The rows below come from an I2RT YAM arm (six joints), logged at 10 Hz.
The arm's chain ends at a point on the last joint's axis. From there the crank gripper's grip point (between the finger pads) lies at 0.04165 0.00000 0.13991 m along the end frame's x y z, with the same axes.
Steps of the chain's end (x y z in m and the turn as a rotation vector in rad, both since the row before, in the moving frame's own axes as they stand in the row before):
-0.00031, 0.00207, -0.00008, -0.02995, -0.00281, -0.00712
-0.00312, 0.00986, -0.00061, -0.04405, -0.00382, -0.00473
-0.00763, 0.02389, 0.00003, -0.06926, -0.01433, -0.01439
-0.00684, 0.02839, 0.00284, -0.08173, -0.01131, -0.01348
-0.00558, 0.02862, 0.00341, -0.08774, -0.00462, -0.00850
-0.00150, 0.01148, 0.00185, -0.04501, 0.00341, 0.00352
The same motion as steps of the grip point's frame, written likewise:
-0.00069, 0.00597, -0.00002, -0.02995, -0.00281, -0.00712
-0.00364, 0.01583, -0.00058, -0.04405, -0.00382, -0.00473
-0.00957, 0.03301, 0.00030, -0.06926, -0.01433, -0.01439
-0.00835, 0.03928, 0.00286, -0.08173, -0.01131, -0.01348
-0.00618, 0.04054, 0.00308, -0.08774, -0.00462, -0.00850
-0.00103, 0.01792, 0.00156, -0.04501, 0.00341, 0.00352

